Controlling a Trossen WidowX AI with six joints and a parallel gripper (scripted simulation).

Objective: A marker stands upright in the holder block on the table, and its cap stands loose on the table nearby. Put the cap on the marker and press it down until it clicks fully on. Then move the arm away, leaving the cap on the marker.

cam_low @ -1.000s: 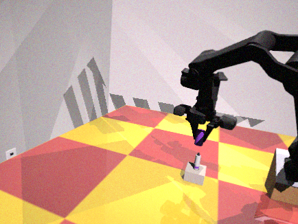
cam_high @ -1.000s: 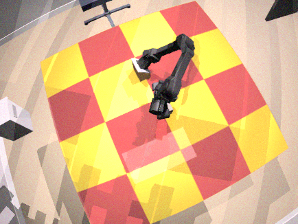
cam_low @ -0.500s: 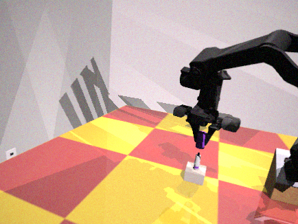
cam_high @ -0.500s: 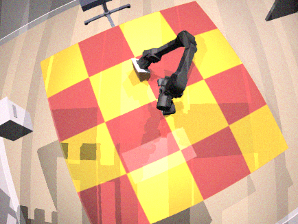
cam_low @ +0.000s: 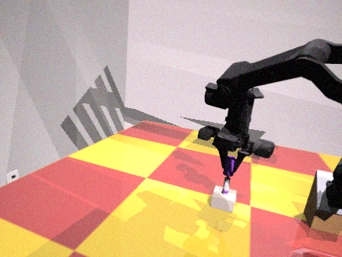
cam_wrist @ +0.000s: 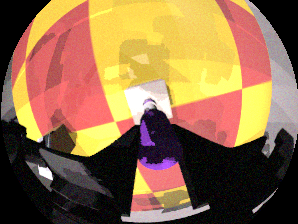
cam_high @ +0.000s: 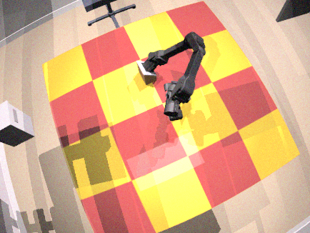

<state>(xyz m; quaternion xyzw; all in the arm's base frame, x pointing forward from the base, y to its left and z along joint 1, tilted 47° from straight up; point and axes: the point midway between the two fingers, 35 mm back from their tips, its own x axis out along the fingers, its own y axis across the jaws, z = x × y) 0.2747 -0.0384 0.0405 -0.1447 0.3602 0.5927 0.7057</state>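
Right now my gripper tip is 9 cm above the white holder block. Round my gripper tip: purple cap: 1 cm above.
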